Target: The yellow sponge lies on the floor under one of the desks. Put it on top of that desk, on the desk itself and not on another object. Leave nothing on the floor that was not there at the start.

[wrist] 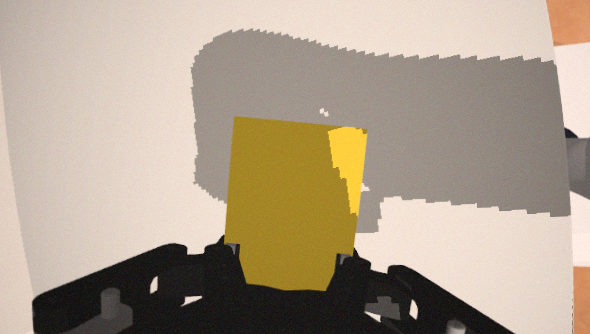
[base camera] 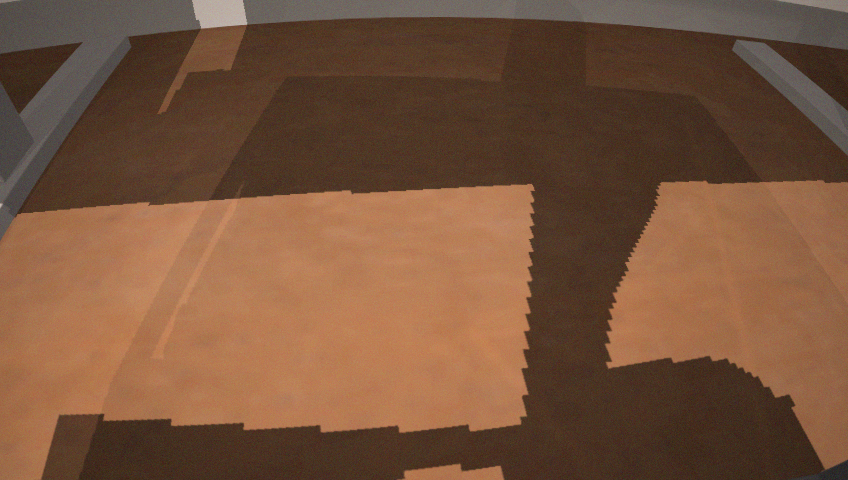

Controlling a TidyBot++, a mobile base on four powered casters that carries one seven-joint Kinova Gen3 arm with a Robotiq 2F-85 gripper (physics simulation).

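Places are measured from the arm's base along level axes (x left, y ahead, z down), in millimetres.
Pixels of known places: gripper, fingertip midpoint: [wrist: 288,247].
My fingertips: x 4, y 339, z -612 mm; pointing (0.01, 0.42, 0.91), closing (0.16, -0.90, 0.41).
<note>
Behind a point stands the place of what it marks.
The yellow sponge [wrist: 287,190] {x -35, y 322, z -641 mm} is between the fingers of my gripper [wrist: 288,247] {x 4, y 339, z -612 mm} in the wrist view. The gripper is shut on it, and the sponge sticks out beyond the fingertips. Beyond it is the pale desk top [wrist: 100,125] {x -100, y 623, z -554 mm}, with the grey shadow of the arm and gripper across it. The sponge seems to be above the desk top; how large the gap is, I cannot tell. The sponge and the gripper do not show in the base camera view. There, grey parts of the desk frame [base camera: 77,113] {x 450, y 653, z 388 mm} stand at the left and right.
The desk's edge runs down the right of the wrist view. Past it are orange-brown floor [wrist: 575,22] {x -418, y -245, z 397 mm} and part of the white robot base [wrist: 575,60] {x -214, y -71, z 14 mm}. In the base camera view, the wooden floor [base camera: 333,297] {x 54, y 355, z 396 mm} carries dark shadows, and a grey beam [base camera: 368,8] {x 50, y 968, z 378 mm} crosses at the top.
</note>
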